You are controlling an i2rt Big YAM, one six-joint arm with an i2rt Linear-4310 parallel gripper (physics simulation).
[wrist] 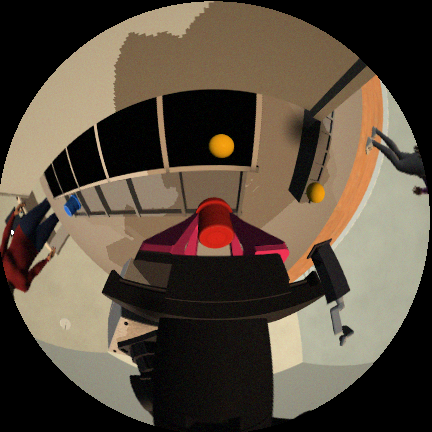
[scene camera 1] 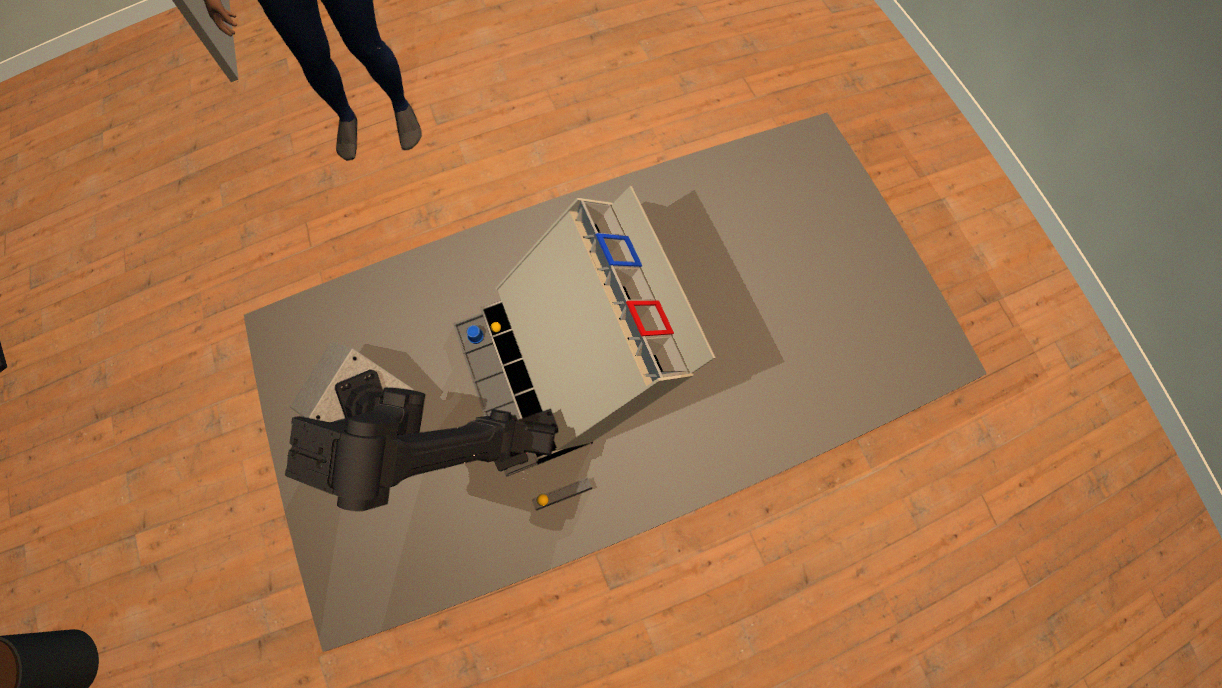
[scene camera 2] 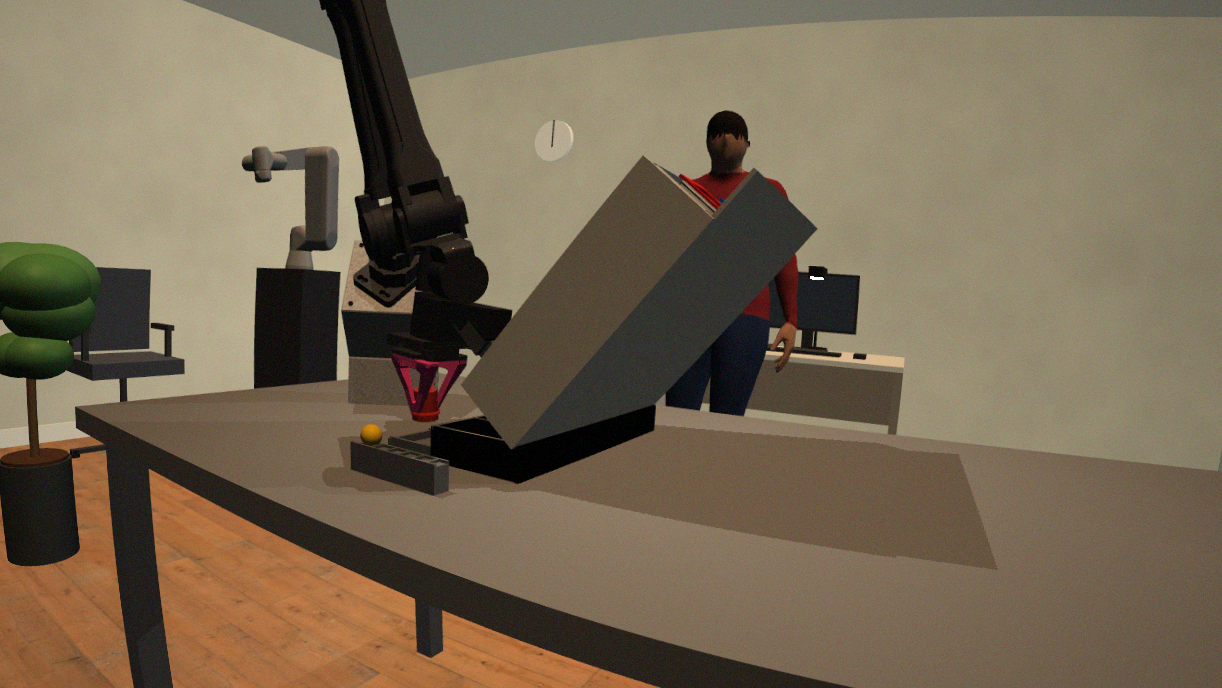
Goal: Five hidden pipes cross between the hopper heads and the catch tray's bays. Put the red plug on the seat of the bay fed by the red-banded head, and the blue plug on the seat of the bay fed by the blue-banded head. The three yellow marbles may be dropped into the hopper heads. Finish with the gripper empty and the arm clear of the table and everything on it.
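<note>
My gripper is shut on the upright red plug, held low near the seat of the catch tray's end bay, on the marble rack's side; whether it touches is unclear. The blue plug stands on the seat at the opposite end. One yellow marble lies in the bay nearest the gripper, another marble in the far end bay, and a third marble on the rack. The blue band and red band mark two heads. Pipes are hidden.
The tall slanted housing leans over the tray, close beside the wrist. The low marble rack stands beside the tray's near end. The arm's base stands behind on the table.
</note>
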